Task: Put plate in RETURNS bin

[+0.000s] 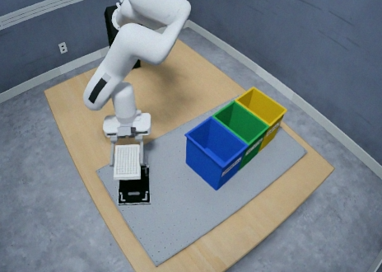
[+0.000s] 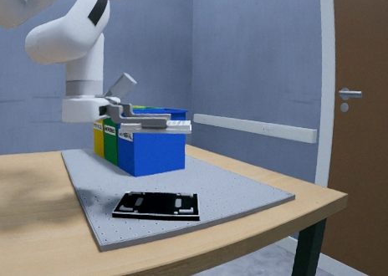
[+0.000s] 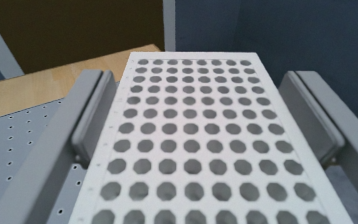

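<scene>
Right now my hand is 14 cm short of the green bin, 41 cm to the right of it and 9 cm above it. From my hand the other things lie so: blue bin (14 cm ahead, 28 cm to the left, 9 cm below); then black plate nest (17 cm below); then white 96-well plate (1 cm below).
</scene>
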